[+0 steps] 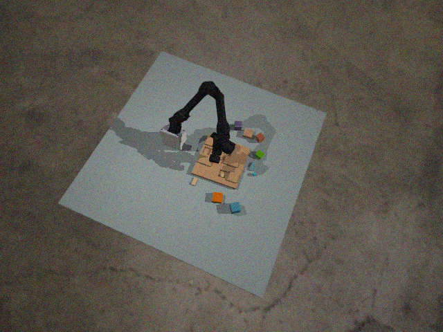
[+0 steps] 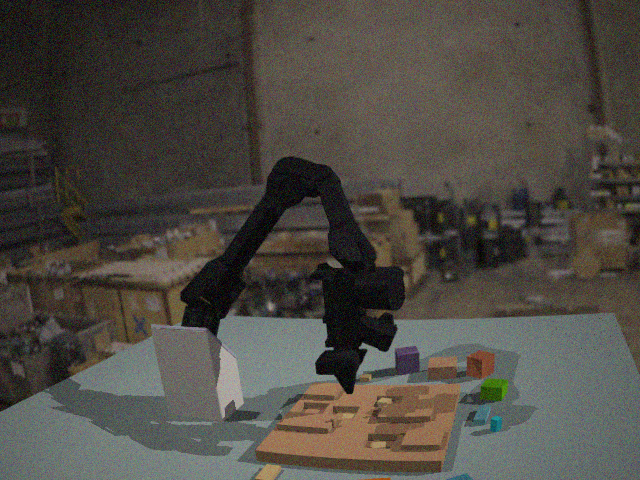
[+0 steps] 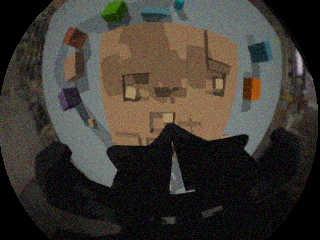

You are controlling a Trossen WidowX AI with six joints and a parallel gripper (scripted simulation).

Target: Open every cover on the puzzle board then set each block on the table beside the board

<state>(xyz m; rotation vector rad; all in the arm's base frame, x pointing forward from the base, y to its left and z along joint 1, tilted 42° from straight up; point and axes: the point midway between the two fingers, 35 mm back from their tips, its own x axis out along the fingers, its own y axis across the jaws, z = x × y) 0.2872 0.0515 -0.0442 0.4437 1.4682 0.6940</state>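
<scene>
My gripper tip is 30 mm short of the tan puzzle board and 50 mm above it. The rest, counted from my gripper tip: small tan bar (60 mm behind, 200 mm to the right, 60 mm below); small teal block (260 mm ahead, 10 mm to the right, 50 mm below); light blue bar (230 mm ahead, 40 mm to the left, 60 mm below).
</scene>
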